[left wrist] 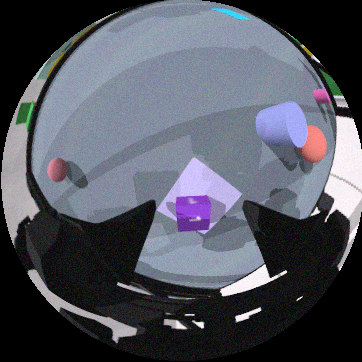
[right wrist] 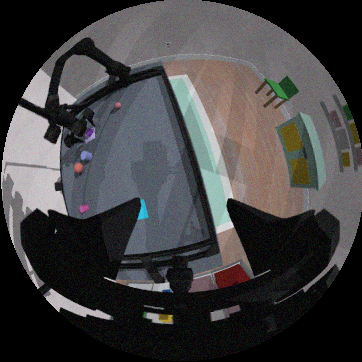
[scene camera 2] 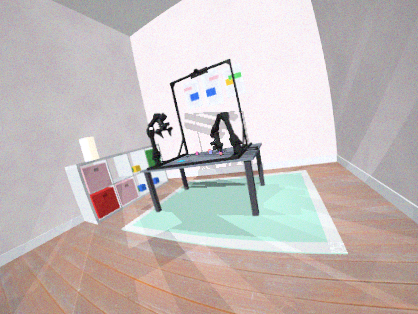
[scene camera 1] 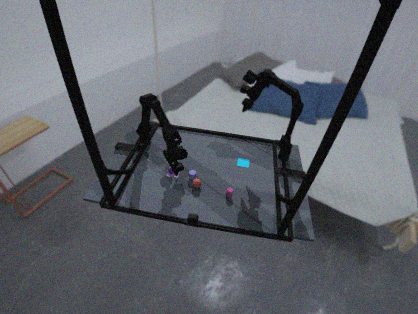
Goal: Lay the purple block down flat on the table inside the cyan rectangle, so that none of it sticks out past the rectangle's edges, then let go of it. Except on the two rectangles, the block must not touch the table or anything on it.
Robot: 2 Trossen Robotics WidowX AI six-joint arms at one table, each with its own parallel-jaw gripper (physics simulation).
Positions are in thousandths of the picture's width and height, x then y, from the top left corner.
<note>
My left gripper (left wrist: 554,565) is open, with nothing in its grasp. Also in view: a purple block (left wrist: 532,587). My right gripper (right wrist: 510,559) is open, with nothing in its grasp. On the table rests a lavender cylinder (left wrist: 780,344). I also see a lilac rectangle (left wrist: 543,496).
</note>
